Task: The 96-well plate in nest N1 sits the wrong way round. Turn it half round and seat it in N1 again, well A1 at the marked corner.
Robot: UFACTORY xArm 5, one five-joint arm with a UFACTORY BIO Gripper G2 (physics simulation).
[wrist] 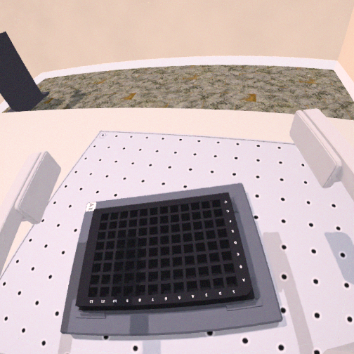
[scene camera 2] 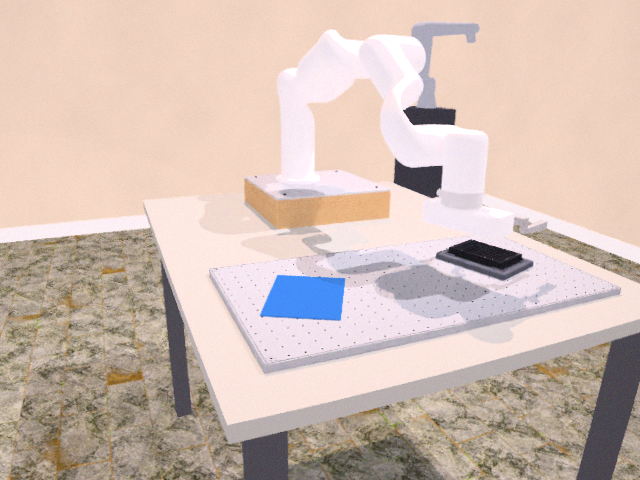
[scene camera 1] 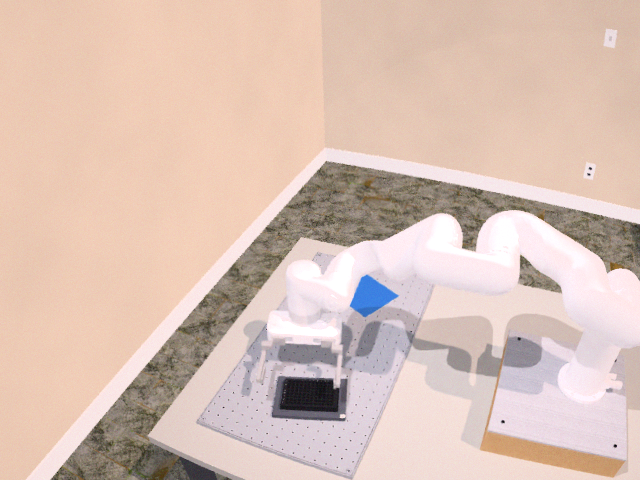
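The black 96-well plate (scene camera 1: 309, 394) (scene camera 2: 484, 253) (wrist: 165, 247) lies flat in the dark grey nest N1 (scene camera 1: 310, 414) (scene camera 2: 509, 274) (wrist: 180, 322). In the wrist view the nest's white A1 label (wrist: 91, 206) (scene camera 1: 342, 416) is at the far left corner. The plate's printed 1 and A meet at its near right corner, diagonally opposite the label. My gripper (scene camera 1: 298, 383) (wrist: 177, 169) is open and empty above the plate and nest, its fingers wide apart. In scene camera 2 one finger shows behind the gripper body; the other is hidden.
The nest stands on a perforated board (scene camera 1: 330, 449) (scene camera 2: 392, 330) (wrist: 150, 170) on the table. A flat blue square (scene camera 1: 369, 297) (scene camera 2: 305, 298) lies on the same board, partly behind the arm in scene camera 1. The arm's base stands on a wood-sided block (scene camera 1: 553, 457) (scene camera 2: 330, 209).
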